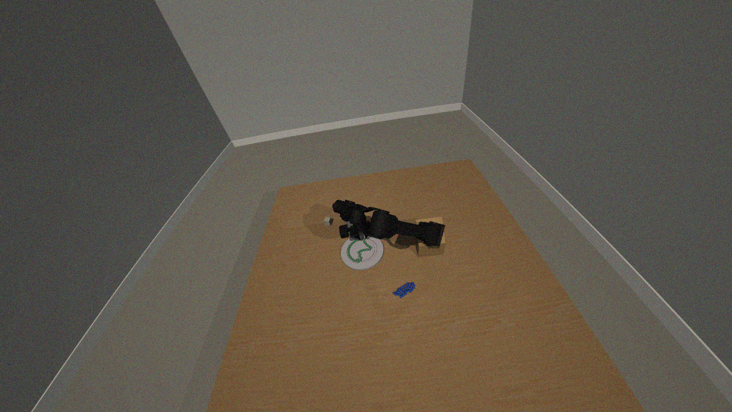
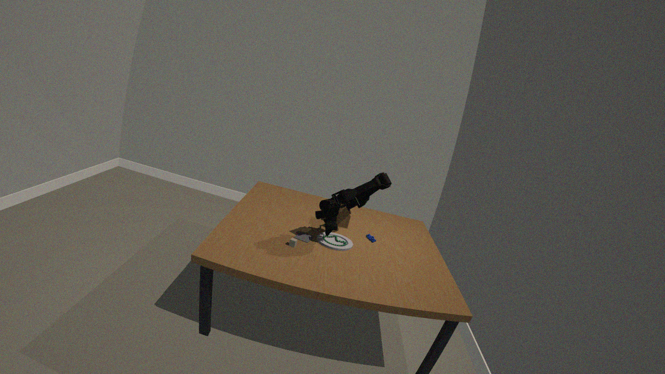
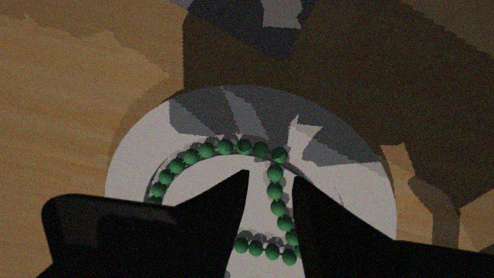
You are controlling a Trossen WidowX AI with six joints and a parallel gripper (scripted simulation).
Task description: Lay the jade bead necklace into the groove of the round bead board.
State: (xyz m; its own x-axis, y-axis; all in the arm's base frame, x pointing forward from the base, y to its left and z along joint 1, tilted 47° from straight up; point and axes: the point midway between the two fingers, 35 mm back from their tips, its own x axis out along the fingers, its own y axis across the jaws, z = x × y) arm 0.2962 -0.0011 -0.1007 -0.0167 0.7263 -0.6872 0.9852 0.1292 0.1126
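Right now the round bead board is 50 mm to the left of my gripper tip, 20 mm below it and 10 mm ahead of it. Also, from my gripper tip: pale block 190 mm ahead, 150 mm to the right, 10 mm below; then flat grey plate 110 mm to the right, 50 mm ahead, 30 mm below.
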